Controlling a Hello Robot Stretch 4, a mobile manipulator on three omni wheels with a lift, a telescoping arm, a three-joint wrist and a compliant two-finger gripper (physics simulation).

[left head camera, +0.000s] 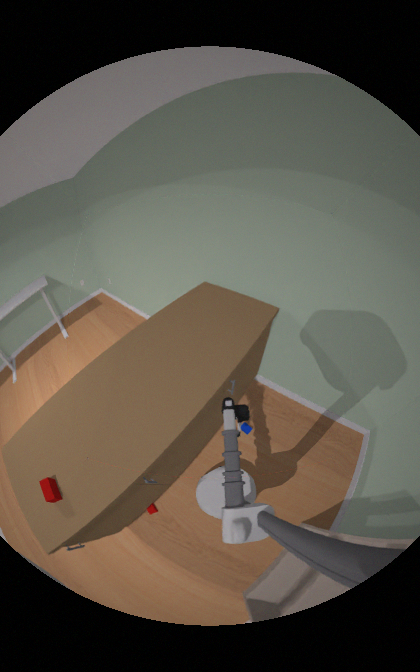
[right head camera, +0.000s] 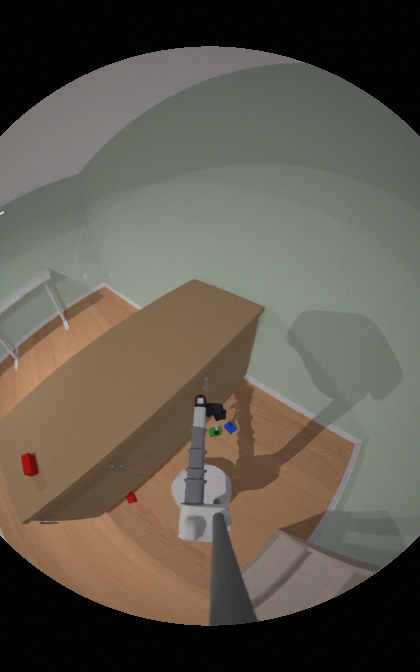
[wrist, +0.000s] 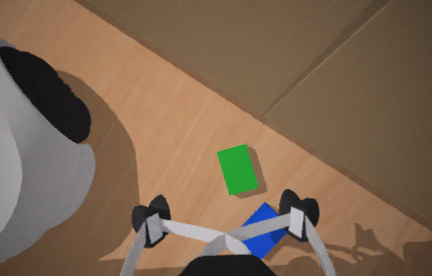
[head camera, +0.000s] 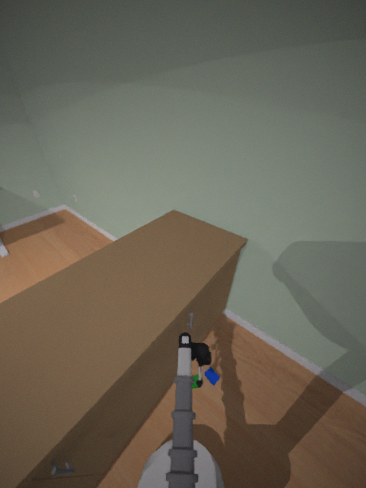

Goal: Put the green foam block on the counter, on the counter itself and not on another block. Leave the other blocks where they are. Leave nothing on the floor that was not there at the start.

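Frame: origin at the robot's base, x ahead, y left, z up, level; millimetres.
Seen in the pictures: gripper, fingertip midpoint: [wrist: 224,208] [head camera: 198,372].
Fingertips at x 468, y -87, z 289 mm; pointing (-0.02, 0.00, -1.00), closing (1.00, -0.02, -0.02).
Offsets run from my fingertips to a thing's top centre. Level surfaces: height alone.
The green foam block @[dx +25, dy +14, dz -272 mm] [wrist: 238,170] [right head camera: 214,432] lies on the wood floor near the foot of the counter; in the head camera view part of the green block [head camera: 195,382] shows beside the arm. My gripper [wrist: 224,208] is open and empty above the floor, its fingers wide apart. In the wrist view the green block lies beyond the fingertips, between their lines. The blue block @[dx +66, dy -114, dz -272 mm] [wrist: 264,231] [head camera: 212,376] [left head camera: 246,428] [right head camera: 230,427] lies on the floor close to the green one, partly hidden behind the gripper's fingers in the wrist view. The counter @[dz +593 mm] [head camera: 125,300] [left head camera: 150,380] [right head camera: 135,365] stands beside the arm.
A red block [left head camera: 50,489] [right head camera: 29,464] lies on the counter's far left end. A small red block [left head camera: 152,508] [right head camera: 131,497] lies on the floor by the counter's front. The counter's front has handles [head camera: 190,320]. My white base [wrist: 45,175] stands near the blocks.
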